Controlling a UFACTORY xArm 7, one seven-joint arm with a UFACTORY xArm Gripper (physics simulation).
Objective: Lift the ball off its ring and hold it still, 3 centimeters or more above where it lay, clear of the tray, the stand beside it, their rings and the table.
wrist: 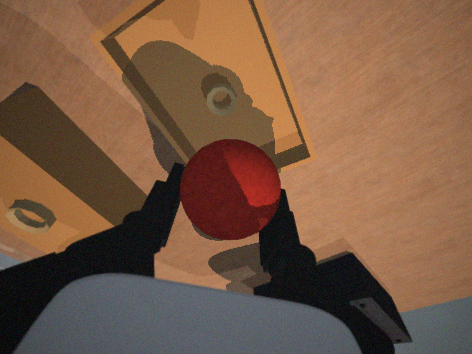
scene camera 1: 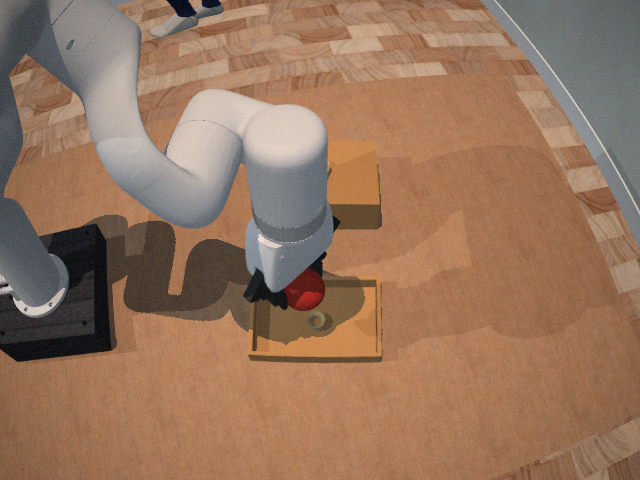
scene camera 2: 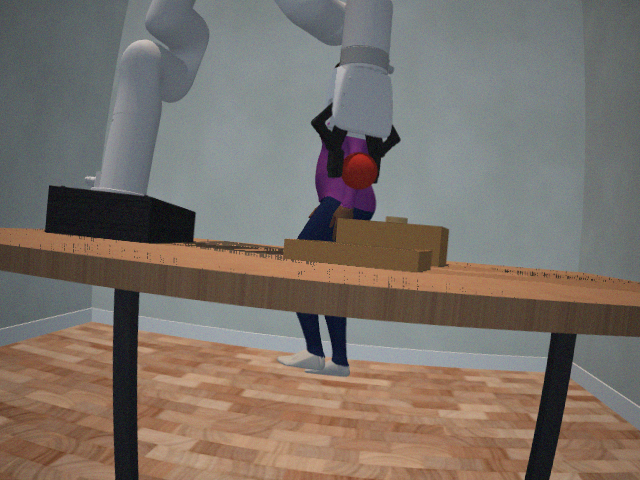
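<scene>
I find my gripper (scene camera 2: pixel 352 180) in scene camera 2, and the other views give me the gripper (wrist: pixel 225 192) and again the gripper (scene camera 1: pixel 294 286). There is a red ball (scene camera 1: pixel 306 292) as well. Scene camera 2 has the ball (scene camera 2: pixel 359 171) too, and so does the wrist view, where I see the ball (wrist: pixel 230 189). A box-shaped stand (scene camera 1: pixel 352 188) is part of the scene, and I can see the stand (scene camera 2: pixel 395 232) from scene camera 2 and the stand (wrist: pixel 66 188) from the wrist.
</scene>
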